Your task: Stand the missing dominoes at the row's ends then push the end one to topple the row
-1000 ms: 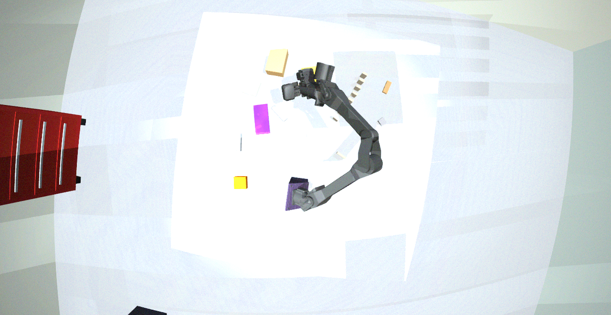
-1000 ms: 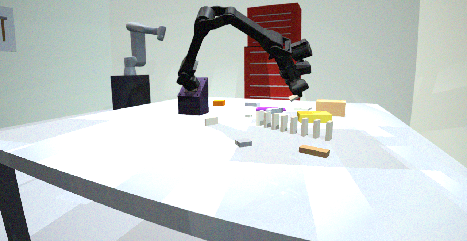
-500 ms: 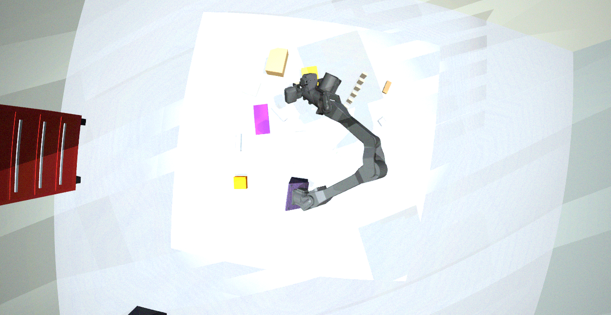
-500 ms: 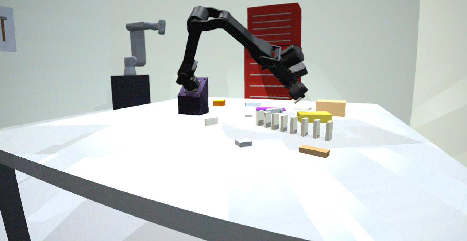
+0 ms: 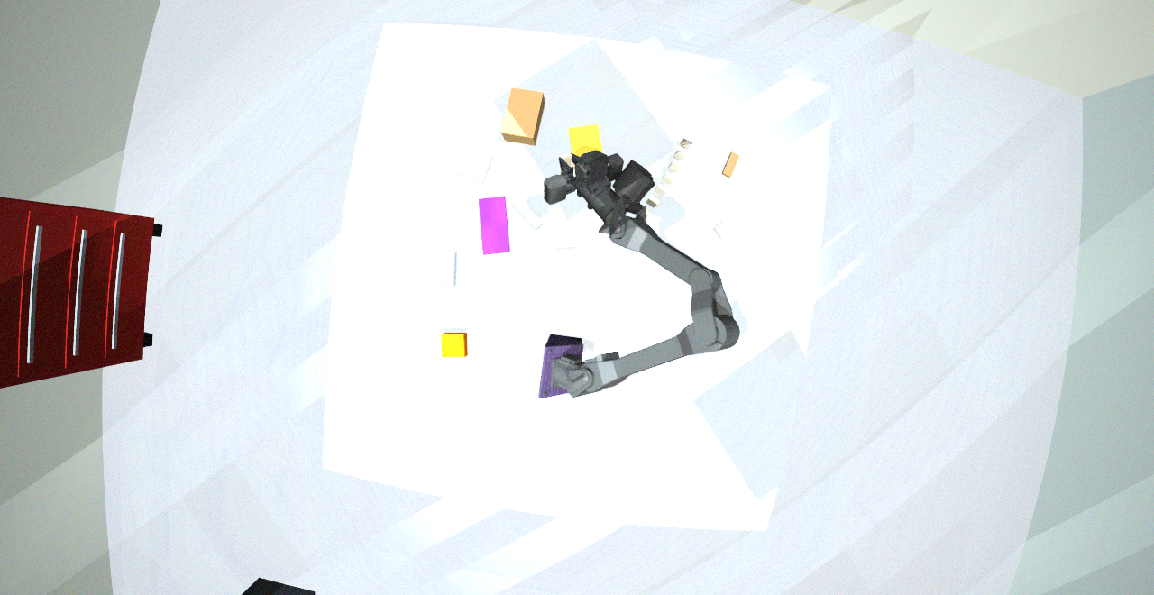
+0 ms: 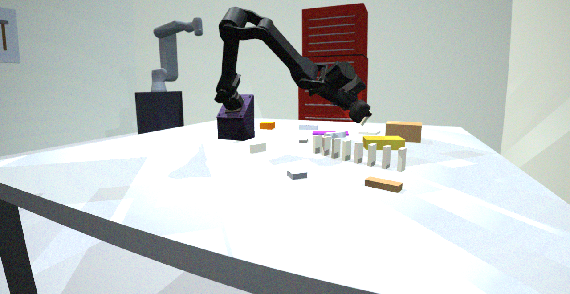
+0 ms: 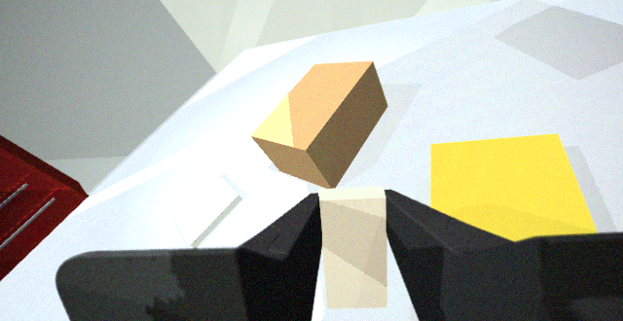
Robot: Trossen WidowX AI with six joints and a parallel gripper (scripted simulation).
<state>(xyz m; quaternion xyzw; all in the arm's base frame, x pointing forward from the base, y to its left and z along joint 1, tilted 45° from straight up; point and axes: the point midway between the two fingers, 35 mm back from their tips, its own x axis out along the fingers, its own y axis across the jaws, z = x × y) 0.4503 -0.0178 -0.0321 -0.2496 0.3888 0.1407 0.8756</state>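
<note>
My gripper tip is 90 mm above the yellow block, 50 mm to the left of it and 50 mm short of it. From my gripper tip the other things lie so: tan box: 120 mm ahead, 110 mm to the left, 70 mm below; then magenta slab: 170 mm to the left, 160 mm behind, 100 mm below; then grey block: 410 mm to the right, 130 mm behind, 100 mm below.
</note>
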